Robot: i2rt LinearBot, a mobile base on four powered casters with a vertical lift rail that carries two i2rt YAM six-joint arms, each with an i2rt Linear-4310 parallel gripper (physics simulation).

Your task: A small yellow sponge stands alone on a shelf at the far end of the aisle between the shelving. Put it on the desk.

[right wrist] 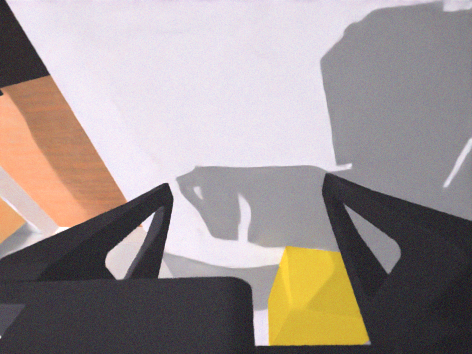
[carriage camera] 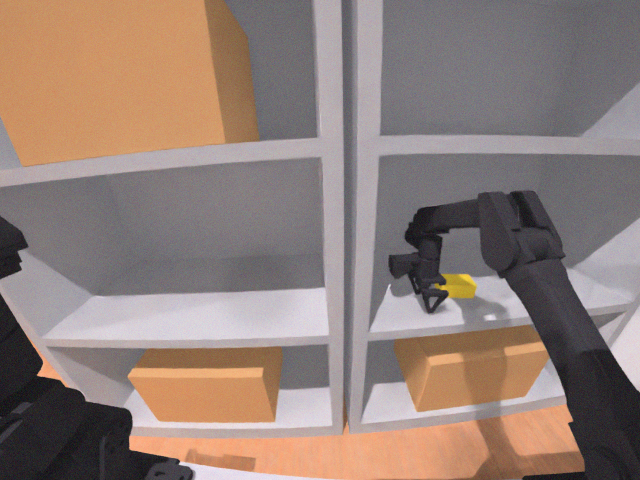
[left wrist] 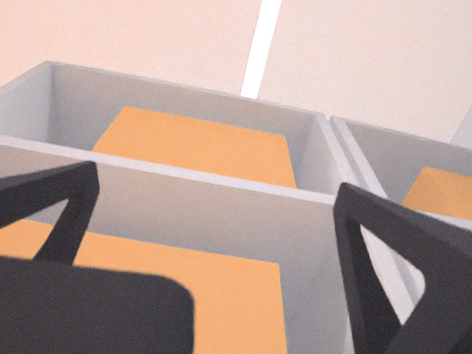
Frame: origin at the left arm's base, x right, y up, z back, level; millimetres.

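Seen in the pictures: left gripper, fingertip midpoint: (left wrist: pixel 217 185); right gripper, fingertip midpoint: (right wrist: pixel 245 186) (carriage camera: pixel 423 303).
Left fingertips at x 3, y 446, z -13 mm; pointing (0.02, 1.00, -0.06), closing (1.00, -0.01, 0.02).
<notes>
A point is followed by its place in that frame.
The yellow sponge (carriage camera: pixel 461 287) @(x 677, y 4, z -486 mm) (right wrist: pixel 312 300) @(x 623, y 5, z -504 mm) stands on the middle shelf (carriage camera: pixel 413 322) @(x 508, y -34, z -385 mm) of the right-hand shelving unit. My right gripper (carriage camera: pixel 438 299) (right wrist: pixel 245 186) @(x 558, y -29, z -459 mm) is open and empty and points down over that shelf, at the left of the sponge in the carriage view. In the right wrist view the sponge lies low in the picture, close to the right-hand finger, which hides part of its edge. My left gripper (left wrist: pixel 217 185) @(x 3, y 446, z -13 mm) is open and empty, in front of the upper shelving, away from the sponge. The desk does not show in these views.
Orange boxes stand at the upper left (carriage camera: pixel 113 77) @(x -70, y 551, z -324 mm), lower left (carriage camera: pixel 206 392) @(x -120, y -299, z -319 mm) and lower right (carriage camera: pixel 480 377) @(x 789, y -319, z -412 mm) of the shelving. Upright panels (carriage camera: pixel 333 232) @(x 300, y 247, z -342 mm) divide the two units. A shelf board (carriage camera: pixel 491 144) @(x 597, y 407, z -372 mm) runs above the right arm. Wooden floor (carriage camera: pixel 330 454) @(x 278, y -567, z -279 mm) shows below.
</notes>
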